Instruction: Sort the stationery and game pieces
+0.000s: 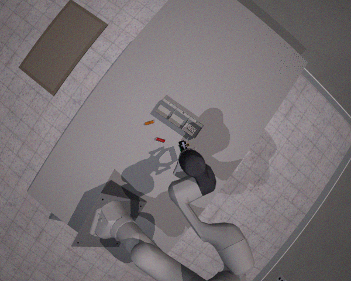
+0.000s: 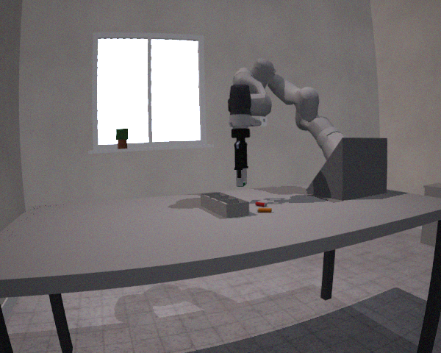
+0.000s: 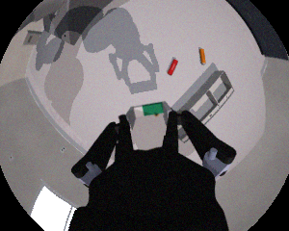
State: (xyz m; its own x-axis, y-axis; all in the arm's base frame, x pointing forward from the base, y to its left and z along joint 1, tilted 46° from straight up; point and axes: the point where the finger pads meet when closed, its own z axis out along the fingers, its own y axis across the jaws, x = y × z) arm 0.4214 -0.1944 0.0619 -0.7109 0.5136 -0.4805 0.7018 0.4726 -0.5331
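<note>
My gripper is now 40 mm short of the tiny yellowish object, 20 mm to the left of it and 90 mm above it. Round my hand: red piece (10 mm behind, 130 mm to the left, 90 mm below); small green item (30 mm below); white spotted piece (130 mm ahead, 10 mm to the left, 90 mm below).
</note>
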